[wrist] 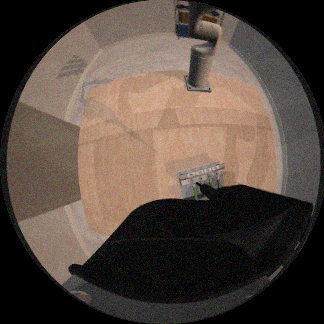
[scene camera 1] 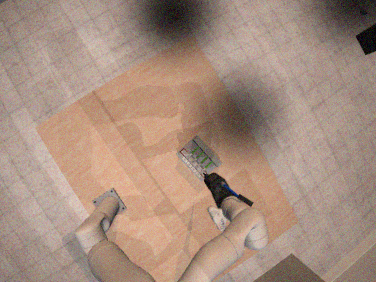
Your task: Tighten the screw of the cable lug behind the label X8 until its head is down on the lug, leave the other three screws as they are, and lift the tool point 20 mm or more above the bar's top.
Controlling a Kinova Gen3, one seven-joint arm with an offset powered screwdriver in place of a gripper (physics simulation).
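Where they show: hand, its tool point: [wrist: 196, 182] [scene camera 1: 203, 173]; arm's base, origin of its link: [wrist: 196, 81] [scene camera 1: 110, 205].
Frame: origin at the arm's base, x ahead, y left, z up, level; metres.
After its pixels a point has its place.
The terminal block [scene camera 1: 215, 154] {y -0.018, x 0.562, z 0.037 m} [wrist: 184, 191] {y -0.078, x 0.522, z -0.009 m} lies on the wooden table top, with a row of white labels [scene camera 1: 191, 164] [wrist: 202, 171] {y -0.022, x 0.439, z 0.031 m} along one edge. The label texts are too blurred to read, so I cannot tell which is X8. Green wires [scene camera 1: 202, 156] [wrist: 195, 192] {y -0.047, x 0.513, z 0.038 m} run back from the lugs. The screws are too small to judge their height. My black screwdriver [scene camera 1: 204, 174] {y -0.057, x 0.465, z 0.123 m} [wrist: 198, 184] {y -0.065, x 0.465, z 0.123 m} has no fingers; its thin tip is over or near the bar, towards the end at the right in the scene view. Contact with a screw cannot be told. The tool body hides part of the block in the wrist view.
The arm's base plate [scene camera 1: 98, 201] {y 0.045, x -0.040, z 0.001 m} [wrist: 199, 89] {y 0.007, x 0.055, z -0.001 m} is bolted to the wooden table top [scene camera 1: 150, 65] {y 0.515, x 0.495, z -0.012 m} [wrist: 120, 175] {y -0.347, x 0.465, z -0.012 m}, away from the block. The arm [scene camera 1: 215, 252] {y -0.096, x 0.359, z 0.599 m} reaches across the table's near side. Dark blurs cover parts of the scene view.
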